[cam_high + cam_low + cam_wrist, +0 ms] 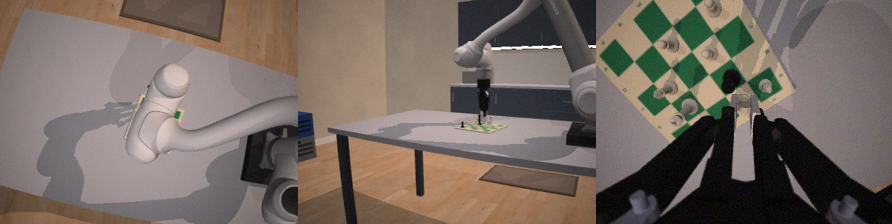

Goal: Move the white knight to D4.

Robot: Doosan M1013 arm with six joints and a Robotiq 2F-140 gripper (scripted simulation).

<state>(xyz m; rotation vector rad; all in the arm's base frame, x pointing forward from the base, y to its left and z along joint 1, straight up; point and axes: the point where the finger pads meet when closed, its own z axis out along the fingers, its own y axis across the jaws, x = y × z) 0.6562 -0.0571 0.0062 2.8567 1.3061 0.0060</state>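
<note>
Now: hand 1 cm short of the tall black piece, 4 cm to the right of it and 1 cm above it. The rest, counted from my hand: black pawn 5 cm ahead, 15 cm to the left, 3 cm below; white knight 3 cm below; green-and-cream chessboard 3 cm behind, 8 cm to the left, 5 cm below.
</note>
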